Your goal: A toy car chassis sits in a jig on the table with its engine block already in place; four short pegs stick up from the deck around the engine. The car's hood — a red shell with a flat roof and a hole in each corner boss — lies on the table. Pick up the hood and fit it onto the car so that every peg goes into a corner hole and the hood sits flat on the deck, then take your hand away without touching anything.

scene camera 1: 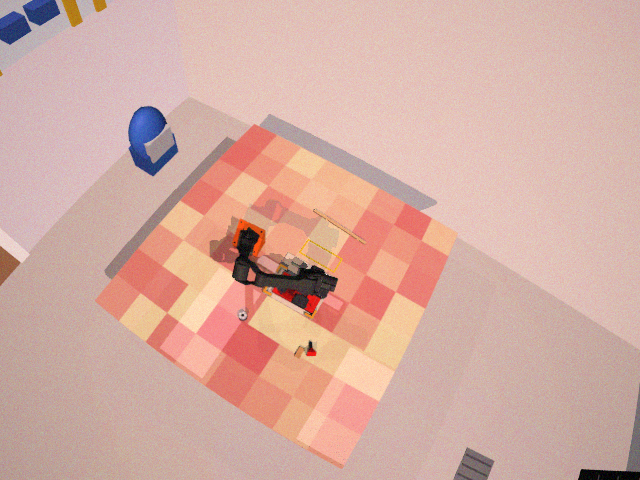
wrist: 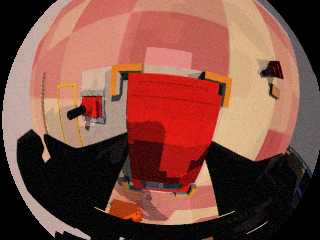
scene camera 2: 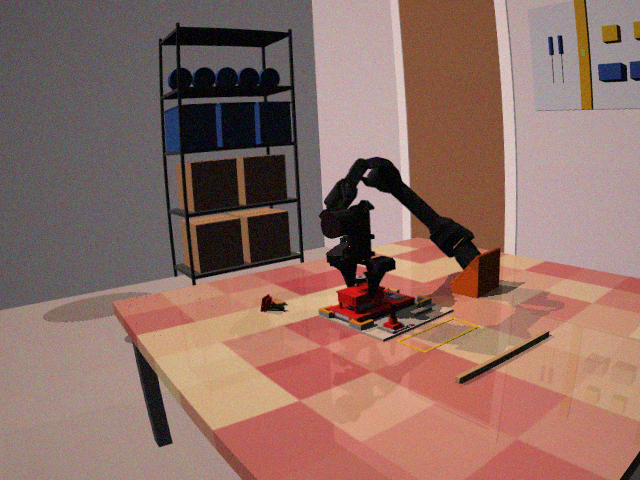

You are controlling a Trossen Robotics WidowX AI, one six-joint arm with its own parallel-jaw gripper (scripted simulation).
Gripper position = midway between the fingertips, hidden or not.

Note:
The gripper point(scene camera 2: 361, 294) holds a red hood point(wrist: 169, 130). Further things: a long thin bar point(scene camera 2: 460, 378).
The gripper also shows in the wrist view point(wrist: 169, 140).

